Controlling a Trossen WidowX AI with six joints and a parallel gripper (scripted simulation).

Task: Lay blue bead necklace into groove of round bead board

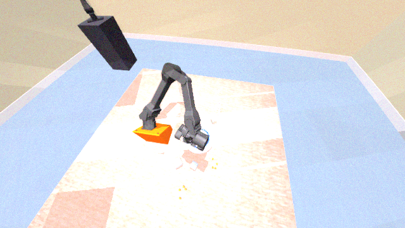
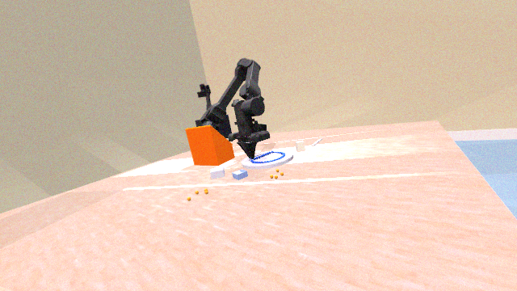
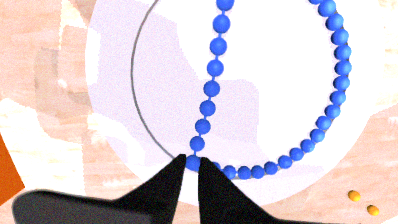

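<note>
Now: gripper tip 40 mm to the right of the round white bead board, 40 mm short of it and 10 mm above it. Round my gripper tip: white block 120 mm to the right, 60 mm behind, 10 mm below; light blue cube 130 mm to the right, 40 mm ahead, 10 mm below; beige cube 180 mm to the left, 130 mm ahead.
</note>
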